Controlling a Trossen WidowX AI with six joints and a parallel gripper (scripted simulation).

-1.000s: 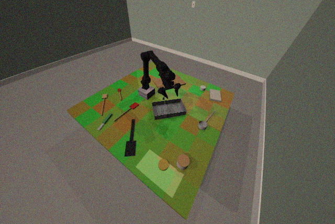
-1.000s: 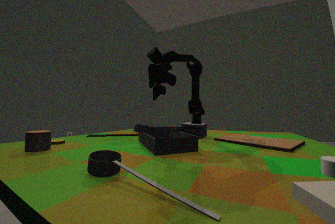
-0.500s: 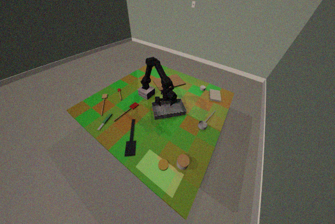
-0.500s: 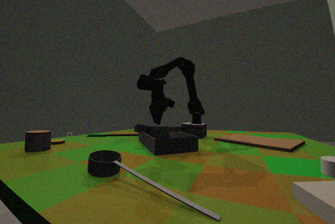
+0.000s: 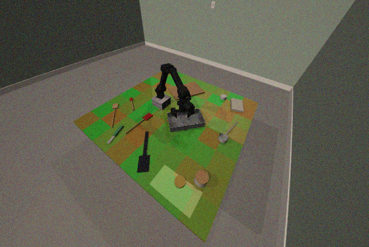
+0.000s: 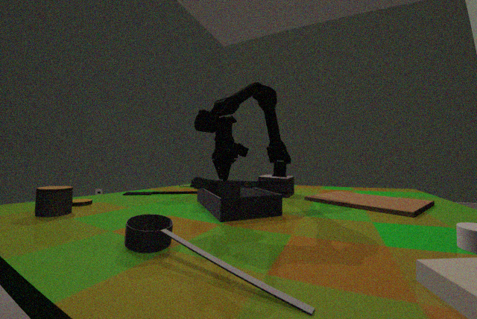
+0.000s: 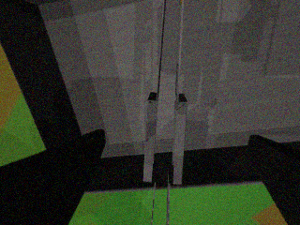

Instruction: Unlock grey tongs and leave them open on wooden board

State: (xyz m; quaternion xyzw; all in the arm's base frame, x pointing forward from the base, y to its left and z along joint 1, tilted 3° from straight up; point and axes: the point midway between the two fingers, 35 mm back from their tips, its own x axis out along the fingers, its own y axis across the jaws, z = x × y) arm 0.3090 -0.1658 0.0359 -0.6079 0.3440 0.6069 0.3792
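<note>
Right now my gripper tip is 60 mm above the roasting tin, 40 mm to the right of it and 20 mm short of it. Round my gripper tip: black spatula: 360 mm to the right, 130 mm behind, 80 mm below; red spatula: 330 mm behind, 130 mm to the right, 80 mm below; canister: 370 mm to the right, 300 mm ahead, 50 mm below.
</note>
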